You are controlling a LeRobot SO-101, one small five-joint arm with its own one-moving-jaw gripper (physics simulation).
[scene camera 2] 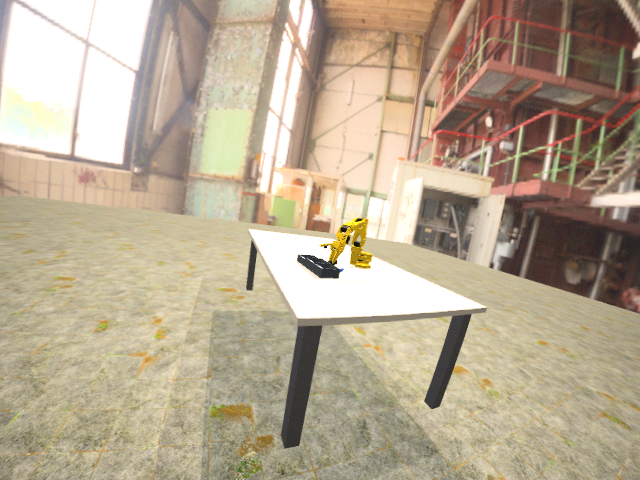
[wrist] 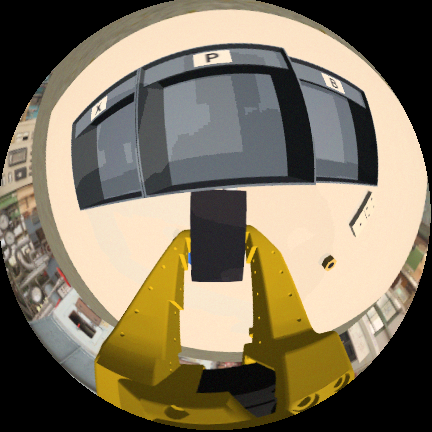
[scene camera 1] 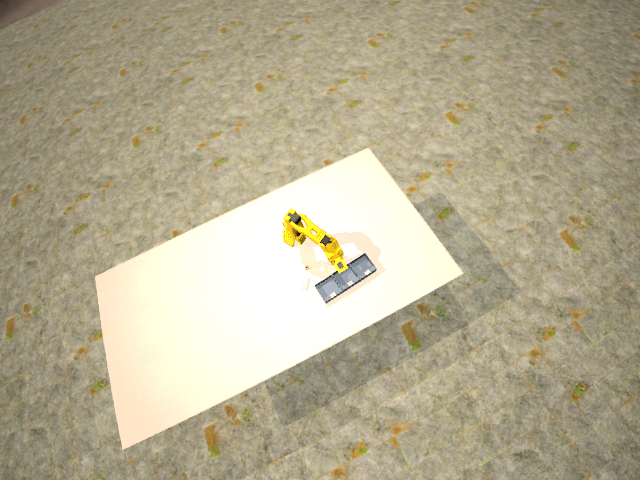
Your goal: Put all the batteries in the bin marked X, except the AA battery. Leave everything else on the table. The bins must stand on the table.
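Places are measured from the arm's base along level axes (x ahead, y left, z up), in metres.
Where they show: hand, its tool point: (scene camera 2: 332,262) (wrist: 191,237); arm's base, origin of its link: (scene camera 2: 356,265) (scene camera 1: 296,239).
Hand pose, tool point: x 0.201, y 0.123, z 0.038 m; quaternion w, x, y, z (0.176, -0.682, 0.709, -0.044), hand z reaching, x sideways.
Things, the pixels of their top centre, and the offset from my tool point. "*": a spot on its surface instead. Level surfaces: height alone.
- dark rectangular block, centre of its top: (wrist: 213,253) dz +0.013, dx +0.001, dy -0.013 m
- bin marked X, a spot on its surface: (wrist: 85,167) * dz -0.014, dx +0.050, dy +0.109 m
- blue AA battery, centre of its top: (wrist: 192,263) (scene camera 2: 340,268) dz -0.023, dx -0.039, dy +0.009 m
- bin marked B, a spot on its surface: (wrist: 327,135) (scene camera 1: 328,287) * dz -0.031, dx +0.068, dy -0.097 m
- table, height of its surface: dz -0.038 m
- white domino, centre of its top: (wrist: 365,215) (scene camera 1: 304,283) dz -0.030, dx +0.004, dy -0.177 m
- brass-coloured hex nut, centre of its top: (wrist: 330,264) (scene camera 1: 306,267) dz -0.029, dx -0.055, dy -0.138 m
My gripper (scene camera 1: 341,268) (scene camera 2: 333,262) (wrist: 218,240) is shut on a dark rectangular block (wrist: 218,235), which looks like a 9V battery. In the wrist view the block's far end lies at the near wall of the middle bin, P (wrist: 227,170). The bin marked X (wrist: 85,167) (scene camera 1: 364,265) is left of P in the wrist view and at the right end in scene camera 1; no battery shows in it. A blue AA battery (scene camera 2: 341,269) (wrist: 189,258) lies on the table, mostly hidden behind the left jaw in the wrist view; the arm hides it in scene camera 1.
The bin marked B (wrist: 327,135) (scene camera 1: 329,290) joins P on its other side; the row stands on the table (scene camera 1: 206,320) (scene camera 2: 361,299). A white domino (wrist: 362,214) (scene camera 1: 305,283) and a brass-coloured hex nut (wrist: 329,263) (scene camera 1: 307,267) lie on the B side. Something pale peeks past the left jaw.
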